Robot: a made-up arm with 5 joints.
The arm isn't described. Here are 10 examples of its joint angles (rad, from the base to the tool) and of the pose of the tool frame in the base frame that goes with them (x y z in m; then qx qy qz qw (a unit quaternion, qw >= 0)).
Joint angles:
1: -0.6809 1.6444 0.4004 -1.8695 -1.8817
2: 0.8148 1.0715 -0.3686 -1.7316 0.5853
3: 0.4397 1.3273 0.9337 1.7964 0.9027
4: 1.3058 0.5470 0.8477 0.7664 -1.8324
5: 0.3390 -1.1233 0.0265 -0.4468 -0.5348
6: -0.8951 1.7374 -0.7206 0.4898 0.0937
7: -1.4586 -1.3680 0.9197 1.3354 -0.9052
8: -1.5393 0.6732 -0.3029 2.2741 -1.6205
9: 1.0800 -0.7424 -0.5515 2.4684 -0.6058
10: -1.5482 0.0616 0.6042 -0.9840 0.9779
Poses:
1: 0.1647 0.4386 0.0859 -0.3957 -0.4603 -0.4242 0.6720
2: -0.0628 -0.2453 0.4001 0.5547 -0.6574 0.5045 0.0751
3: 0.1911 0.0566 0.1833 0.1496 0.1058 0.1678 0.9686
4: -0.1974 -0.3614 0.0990 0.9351 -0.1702 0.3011 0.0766
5: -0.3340 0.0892 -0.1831 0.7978 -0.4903 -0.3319 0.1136
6: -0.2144 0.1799 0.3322 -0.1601 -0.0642 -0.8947 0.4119
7: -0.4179 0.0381 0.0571 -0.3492 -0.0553 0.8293 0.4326
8: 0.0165 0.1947 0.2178 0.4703 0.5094 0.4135 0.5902
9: -0.2092 -0.1904 -0.0334 0.3337 -0.8243 0.4521 0.0696
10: -0.5091 0.2020 -0.0623 -0.2516 -0.6850 -0.6802 0.0691
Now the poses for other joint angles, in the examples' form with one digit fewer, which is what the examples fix.
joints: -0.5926 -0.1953 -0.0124 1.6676 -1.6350
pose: -0.169 -0.038 0.308 0.487 0.156 0.742 0.433
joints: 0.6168 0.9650 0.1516 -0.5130 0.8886
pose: -0.280 -0.203 0.370 -0.292 0.472 -0.717 0.422
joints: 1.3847 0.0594 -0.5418 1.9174 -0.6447
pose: -0.133 -0.098 -0.140 -0.808 0.572 -0.098 0.102
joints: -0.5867 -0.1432 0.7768 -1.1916 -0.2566
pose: -0.483 0.271 0.041 0.122 -0.685 -0.609 0.382
